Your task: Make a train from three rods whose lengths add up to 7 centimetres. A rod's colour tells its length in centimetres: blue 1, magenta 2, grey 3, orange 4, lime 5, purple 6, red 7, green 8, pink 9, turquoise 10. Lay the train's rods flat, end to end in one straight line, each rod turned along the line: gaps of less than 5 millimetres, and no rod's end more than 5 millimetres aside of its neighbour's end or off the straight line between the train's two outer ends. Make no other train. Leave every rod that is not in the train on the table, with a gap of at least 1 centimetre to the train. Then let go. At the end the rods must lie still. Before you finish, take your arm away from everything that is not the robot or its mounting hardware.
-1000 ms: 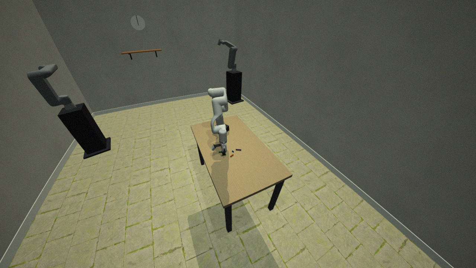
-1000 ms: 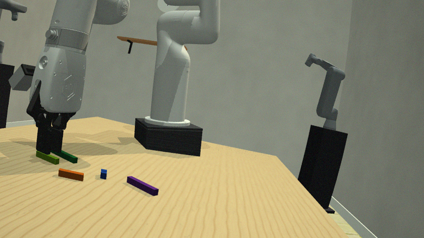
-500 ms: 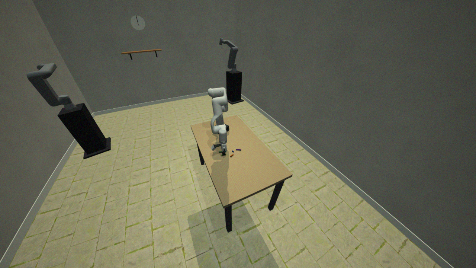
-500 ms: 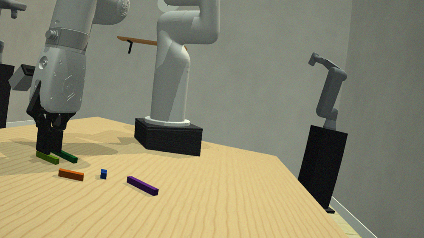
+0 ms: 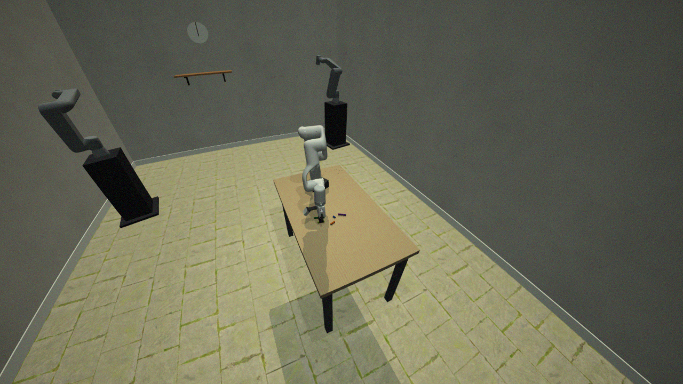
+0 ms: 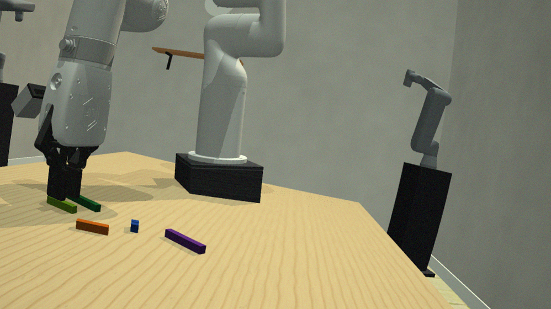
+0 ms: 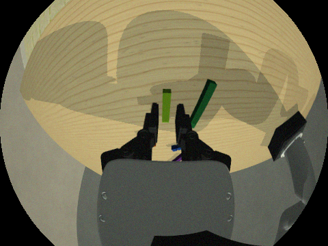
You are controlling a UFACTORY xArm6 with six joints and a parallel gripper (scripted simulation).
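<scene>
Now: the lime rod 30 mm below my hand. From my hand the other things lie so: orange rod: 60 mm to the left, 60 mm ahead, 30 mm below; then purple rod: 170 mm to the left, 30 mm below, 30 mm ahead; then green rod: 40 mm behind, 30 mm below, 10 mm to the left.
</scene>
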